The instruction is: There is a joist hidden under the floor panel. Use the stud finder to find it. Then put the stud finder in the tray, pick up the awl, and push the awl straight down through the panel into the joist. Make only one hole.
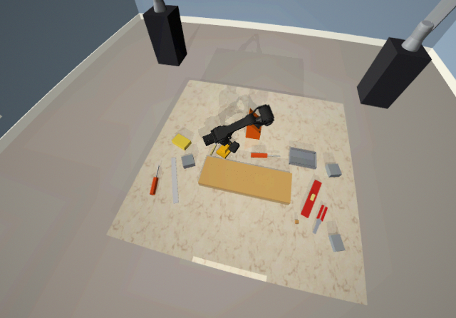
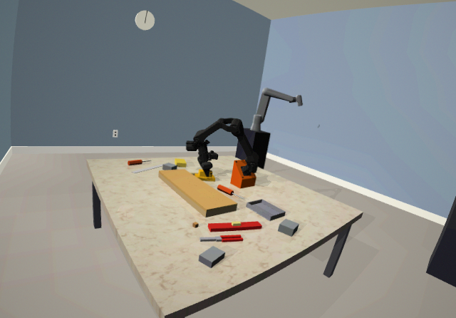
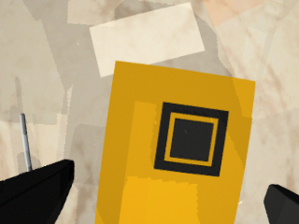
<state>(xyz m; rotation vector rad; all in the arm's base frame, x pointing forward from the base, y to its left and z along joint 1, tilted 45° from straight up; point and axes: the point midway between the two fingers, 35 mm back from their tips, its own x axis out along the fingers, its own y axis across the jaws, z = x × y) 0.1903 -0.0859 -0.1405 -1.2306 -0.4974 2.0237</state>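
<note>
The awl is 80 mm to the right of my gripper tip and 30 mm below it. Round my gripper tip: square light 20 mm behind, 10 mm to the left, 30 mm above; then yellow stud finder 10 mm behind, 10 mm above; then yellow block 30 mm ahead, 310 mm to the right, 20 mm below.
</note>
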